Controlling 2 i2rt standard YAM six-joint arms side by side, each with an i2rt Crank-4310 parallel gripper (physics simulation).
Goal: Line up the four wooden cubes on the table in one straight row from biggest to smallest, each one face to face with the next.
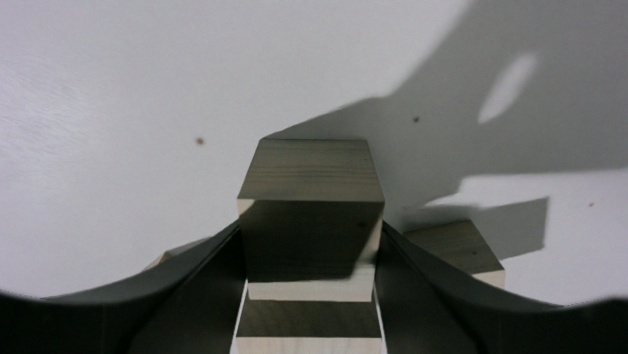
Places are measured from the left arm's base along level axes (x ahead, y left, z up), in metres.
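Pixels of known places: right gripper, fingertip midpoint: (311, 219).
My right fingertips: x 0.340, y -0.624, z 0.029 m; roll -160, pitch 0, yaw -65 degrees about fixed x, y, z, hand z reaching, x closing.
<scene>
Behind a point stands the place of what it marks.
My right gripper (311, 219) @[z 0.029, x 0.340, y -0.624 m] is shut on a wooden cube (310, 240) @[z 0.053, x 0.348, y -0.621 m], with one finger against each side; the cube's top is mostly in shadow. Another wooden cube (308, 320) @[z 0.054, x 0.307, y -0.638 m] is lined up with it at the bottom edge, its shaded side and part of its pale top showing; whether the two touch is unclear. A smaller-looking wooden cube (450, 242) @[z 0.015, x 0.349, y -0.700 m] sits turned to the right, partly behind the right finger. Part of a fourth wooden piece (182, 250) shows at the left, mostly hidden by the left finger. My left gripper does not show.
The pale table (125, 100) @[z 0.000, x 0.345, y -0.527 m] has small dark specks. A broad shadow falls across it from the upper right down to the held cube, and a smaller shadow lies beside the right cube.
</scene>
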